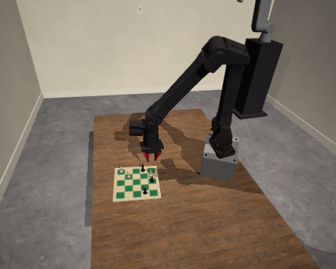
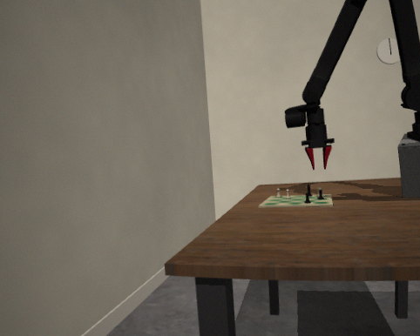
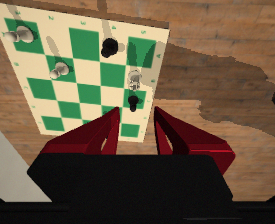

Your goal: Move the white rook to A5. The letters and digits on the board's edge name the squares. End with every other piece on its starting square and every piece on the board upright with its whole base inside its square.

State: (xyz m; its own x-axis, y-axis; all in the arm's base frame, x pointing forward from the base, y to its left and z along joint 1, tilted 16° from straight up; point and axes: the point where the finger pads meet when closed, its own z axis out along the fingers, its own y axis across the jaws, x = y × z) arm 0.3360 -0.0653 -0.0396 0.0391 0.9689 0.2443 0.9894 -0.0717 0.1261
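Right now the white rook is 90 mm below my hand. Round my hand: chessboard (110 mm below, 80 mm ahead, 30 mm to the left).
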